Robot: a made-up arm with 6 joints.
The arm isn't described. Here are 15 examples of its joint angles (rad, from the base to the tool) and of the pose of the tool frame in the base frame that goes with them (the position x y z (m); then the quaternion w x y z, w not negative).
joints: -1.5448 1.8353 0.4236 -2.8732 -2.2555 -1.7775
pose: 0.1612 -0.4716 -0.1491 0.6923 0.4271 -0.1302 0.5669
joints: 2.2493 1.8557 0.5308 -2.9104 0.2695 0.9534
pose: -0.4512 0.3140 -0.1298 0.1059 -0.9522 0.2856 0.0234
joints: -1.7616 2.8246 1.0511 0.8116 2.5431 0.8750
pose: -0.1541 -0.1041 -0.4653 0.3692 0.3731 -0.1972 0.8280
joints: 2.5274 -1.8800 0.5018 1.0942 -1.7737 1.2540
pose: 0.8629 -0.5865 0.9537 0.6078 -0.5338 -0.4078 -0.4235
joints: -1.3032 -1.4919 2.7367 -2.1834 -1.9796 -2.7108
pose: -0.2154 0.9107 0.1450 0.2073 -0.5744 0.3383 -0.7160
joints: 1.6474 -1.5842 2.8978 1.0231 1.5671 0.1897
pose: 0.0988 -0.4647 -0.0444 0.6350 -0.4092 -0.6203 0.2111
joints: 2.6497 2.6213 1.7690 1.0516 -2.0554 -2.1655
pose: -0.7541 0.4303 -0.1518 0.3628 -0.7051 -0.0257 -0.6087
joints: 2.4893 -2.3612 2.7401 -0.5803 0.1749 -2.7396
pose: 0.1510 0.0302 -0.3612 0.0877 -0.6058 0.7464 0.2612
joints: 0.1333 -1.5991 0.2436 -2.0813 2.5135 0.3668
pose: -0.4932 0.0352 1.3718 0.3865 0.6587 0.6429 -0.0572
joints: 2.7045 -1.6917 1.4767 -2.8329 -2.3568 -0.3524
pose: 0.9897 -0.6709 0.6844 0.1921 0.5644 -0.7463 -0.2959
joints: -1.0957 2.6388 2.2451 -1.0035 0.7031 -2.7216
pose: 0.3125 -0.8208 -0.1303 0.6598 0.7324 -0.0153 -0.1674
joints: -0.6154 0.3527 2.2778 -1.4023 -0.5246 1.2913
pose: -0.0239 -0.1120 1.8641 0.1186 -0.1491 -0.3394 -0.9212
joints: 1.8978 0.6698 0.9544 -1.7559 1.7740 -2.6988
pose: -0.3681 0.9893 1.0991 0.1974 0.7267 0.4226 0.5043
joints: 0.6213 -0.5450 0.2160 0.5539 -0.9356 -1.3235
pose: 0.2243 0.0010 1.6350 0.6357 -0.4924 0.4671 -0.3678
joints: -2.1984 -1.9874 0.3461 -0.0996 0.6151 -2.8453
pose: 0.3767 0.7805 1.0094 0.5993 -0.6202 -0.1868 -0.4705
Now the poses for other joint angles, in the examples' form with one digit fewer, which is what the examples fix.
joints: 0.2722 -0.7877 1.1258 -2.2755 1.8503 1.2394
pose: -0.450 -0.024 1.684 0.688 0.188 0.643 -0.281
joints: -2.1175 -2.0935 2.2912 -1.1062 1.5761 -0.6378
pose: 0.309 0.710 -0.177 0.544 -0.398 -0.609 0.418
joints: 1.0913 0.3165 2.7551 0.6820 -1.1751 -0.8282
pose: -0.143 -0.499 1.498 0.908 -0.015 0.229 -0.350
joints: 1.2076 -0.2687 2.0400 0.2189 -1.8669 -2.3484
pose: -0.110 -0.659 1.608 0.734 -0.113 0.488 0.458
